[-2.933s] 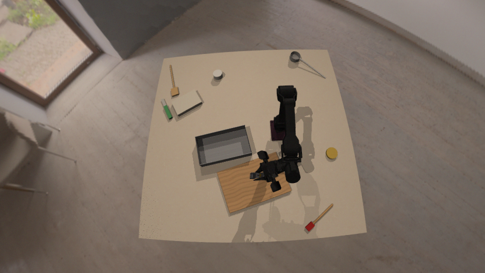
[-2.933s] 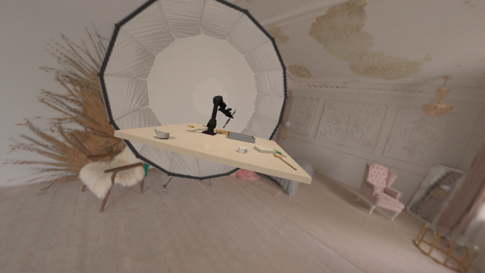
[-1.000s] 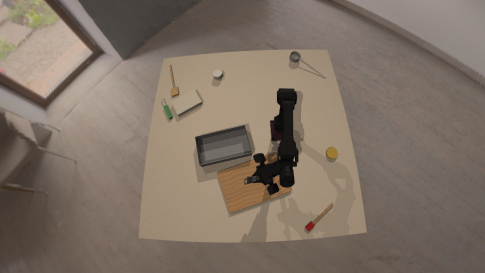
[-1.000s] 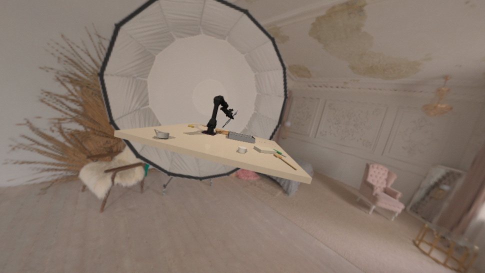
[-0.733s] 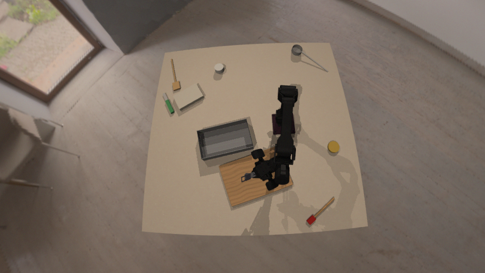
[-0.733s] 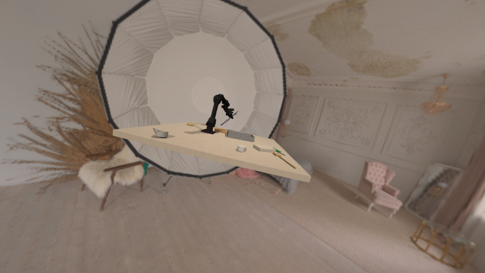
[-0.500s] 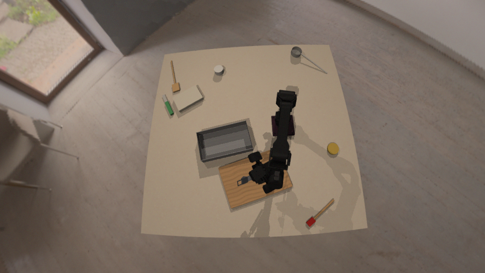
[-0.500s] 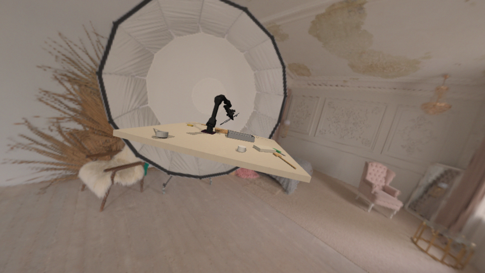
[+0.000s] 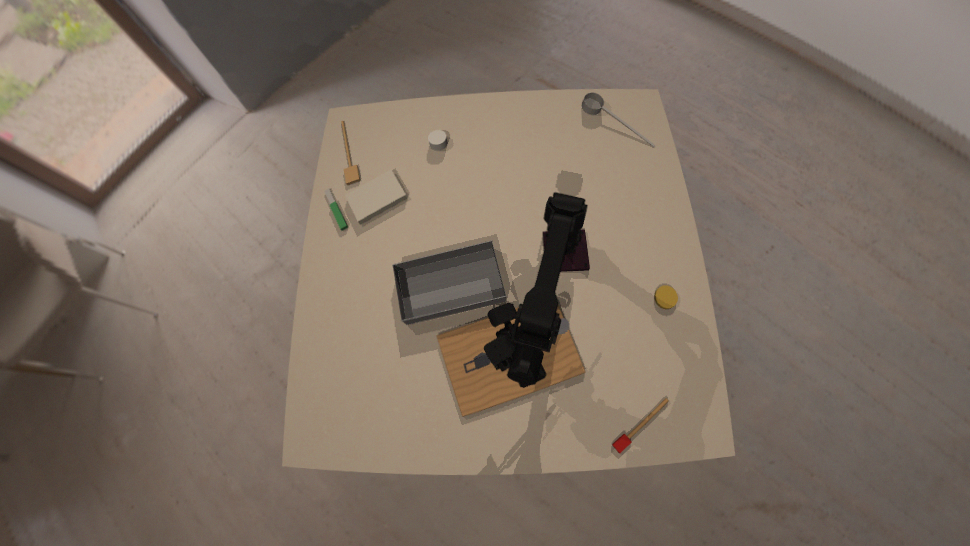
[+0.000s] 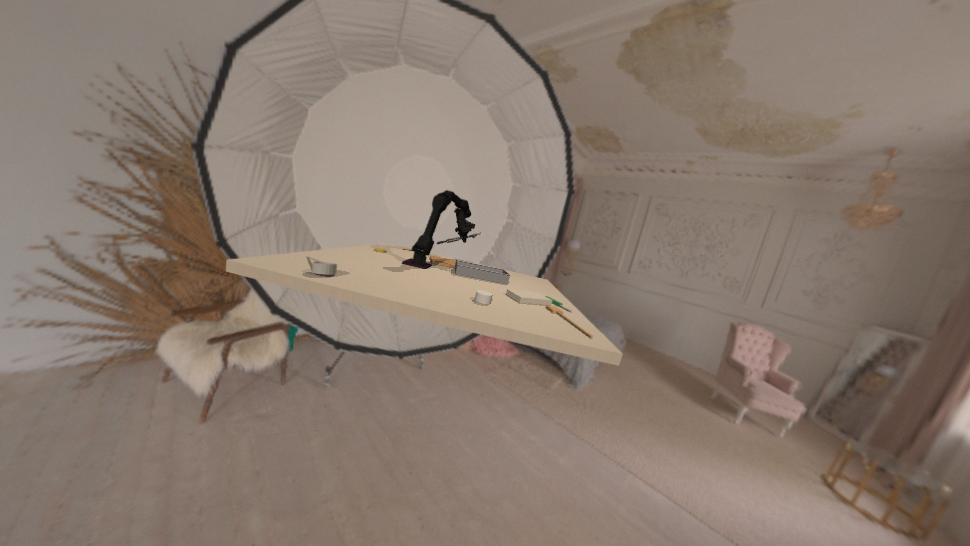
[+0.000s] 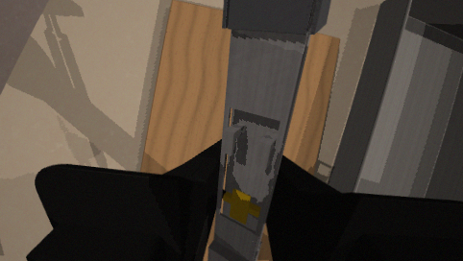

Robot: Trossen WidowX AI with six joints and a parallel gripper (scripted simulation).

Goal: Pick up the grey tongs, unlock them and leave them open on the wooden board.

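The yellow lock piece is 20 mm behind my gripper tip and 30 mm above it. From my gripper tip the other things lie so: wooden board: 20 mm behind, 10 mm to the right, 150 mm below; then roasting tin: 110 mm ahead, 250 mm to the right, 130 mm below; then red-headed spatula: 300 mm behind, 270 mm to the left, 150 mm below.
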